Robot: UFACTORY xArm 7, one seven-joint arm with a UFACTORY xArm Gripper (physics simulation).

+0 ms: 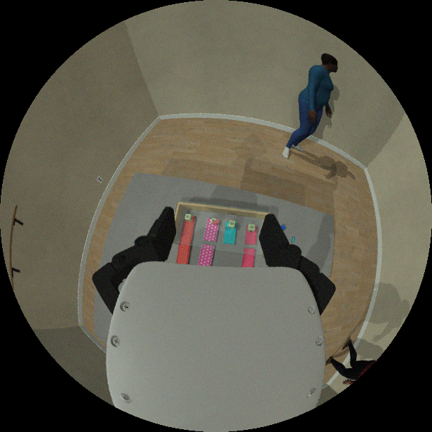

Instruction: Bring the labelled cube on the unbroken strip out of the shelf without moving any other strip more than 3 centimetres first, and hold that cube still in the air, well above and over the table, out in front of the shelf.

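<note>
My gripper is open and empty, its two black fingers wide apart above the shelf, which has a pale wooden rim. Four strips lie in it side by side, each with a small pale labelled cube at its far end. The red strip at the left, with its cube, looks continuous. The pink dotted strip, cube, and the pink-red strip, cube, each show a gap before a nearer piece. The teal strip, cube, stops midway. The labels are too small to read.
The grey table surrounds the shelf. A small blue object and a small teal object lie right of the right finger. The pale gripper housing hides the near part of the shelf. Two people stand beyond the table, by the walls.
</note>
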